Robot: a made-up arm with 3 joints. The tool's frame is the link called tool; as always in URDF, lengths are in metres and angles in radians. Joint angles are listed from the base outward.
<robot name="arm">
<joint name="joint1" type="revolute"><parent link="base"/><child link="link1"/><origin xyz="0.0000 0.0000 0.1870" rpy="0.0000 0.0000 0.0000"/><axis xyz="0 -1 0"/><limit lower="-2.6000" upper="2.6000"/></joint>
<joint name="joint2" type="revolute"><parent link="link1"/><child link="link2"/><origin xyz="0.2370 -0.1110 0.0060" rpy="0.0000 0.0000 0.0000"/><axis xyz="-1 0 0"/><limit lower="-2.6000" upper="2.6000"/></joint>
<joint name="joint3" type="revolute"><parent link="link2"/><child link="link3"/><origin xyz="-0.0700 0.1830 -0.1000" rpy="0.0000 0.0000 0.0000"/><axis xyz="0 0 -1"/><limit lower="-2.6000" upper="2.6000"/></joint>
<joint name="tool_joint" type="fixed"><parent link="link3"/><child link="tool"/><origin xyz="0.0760 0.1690 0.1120" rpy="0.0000 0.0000 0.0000"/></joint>
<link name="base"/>
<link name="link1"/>
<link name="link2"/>
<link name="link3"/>
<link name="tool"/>
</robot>
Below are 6 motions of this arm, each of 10 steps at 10 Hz.
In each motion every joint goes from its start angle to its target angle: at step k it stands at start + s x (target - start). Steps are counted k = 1, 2, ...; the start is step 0. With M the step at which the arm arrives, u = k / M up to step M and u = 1 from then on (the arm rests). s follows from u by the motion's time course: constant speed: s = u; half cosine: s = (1 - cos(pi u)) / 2; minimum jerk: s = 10 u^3 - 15 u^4 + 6 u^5.
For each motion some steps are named. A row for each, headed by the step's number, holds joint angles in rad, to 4 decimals.
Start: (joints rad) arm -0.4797 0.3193 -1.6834
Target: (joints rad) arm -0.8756 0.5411 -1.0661
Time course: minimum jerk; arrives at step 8
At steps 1, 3, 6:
1: -0.4861 0.3229 -1.6735
3: -0.5887 0.3803 -1.5135
6: -0.8346 0.5181 -1.1300

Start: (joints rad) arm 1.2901 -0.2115 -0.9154
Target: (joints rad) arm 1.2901 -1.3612 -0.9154
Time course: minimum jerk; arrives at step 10
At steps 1, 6, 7, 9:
1: 1.2901 -0.2213 -0.9154
6: 1.2901 -0.9962 -0.9154
7: 1.2901 -1.1737 -0.9154
9: 1.2901 -1.3514 -0.9154

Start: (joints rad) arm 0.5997 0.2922 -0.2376
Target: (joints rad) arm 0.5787 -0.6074 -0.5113
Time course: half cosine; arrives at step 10
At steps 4, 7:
4: 0.5924 -0.0186 -0.3322
7: 0.5830 -0.4220 -0.4549

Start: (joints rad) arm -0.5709 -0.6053 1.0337
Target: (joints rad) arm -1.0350 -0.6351 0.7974
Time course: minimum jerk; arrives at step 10
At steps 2, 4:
2: -0.5978 -0.6070 1.0200
4: -0.7182 -0.6148 0.9587

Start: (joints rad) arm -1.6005 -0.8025 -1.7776
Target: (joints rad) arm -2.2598 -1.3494 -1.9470
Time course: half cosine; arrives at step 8
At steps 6, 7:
6: -2.1632 -1.2693 -1.9222
7: -2.2347 -1.3286 -1.9406

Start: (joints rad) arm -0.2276 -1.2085 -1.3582
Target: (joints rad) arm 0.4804 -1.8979 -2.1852
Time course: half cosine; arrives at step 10
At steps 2, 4, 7, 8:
2: -0.1600 -1.2743 -1.4372
4: 0.0170 -1.4467 -1.6439
7: 0.3345 -1.7558 -2.0147
8: 0.4128 -1.8321 -2.1062

